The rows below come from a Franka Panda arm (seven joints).
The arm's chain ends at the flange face. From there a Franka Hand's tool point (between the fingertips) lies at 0.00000 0.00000 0.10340 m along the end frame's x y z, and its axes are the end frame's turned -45 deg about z.
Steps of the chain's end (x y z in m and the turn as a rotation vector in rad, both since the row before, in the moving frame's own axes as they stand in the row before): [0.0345, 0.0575, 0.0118, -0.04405, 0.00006, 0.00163]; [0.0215, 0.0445, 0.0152, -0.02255, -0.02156, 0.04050]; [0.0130, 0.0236, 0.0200, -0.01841, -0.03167, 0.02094]
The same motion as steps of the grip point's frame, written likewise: [-0.0195, 0.0683, 0.0117, -0.03119, -0.03111, 0.00163]; [-0.0195, 0.0467, 0.0151, -0.00070, -0.03119, 0.04050]; [-0.0111, 0.0249, 0.0199, 0.00938, -0.03541, 0.02094]
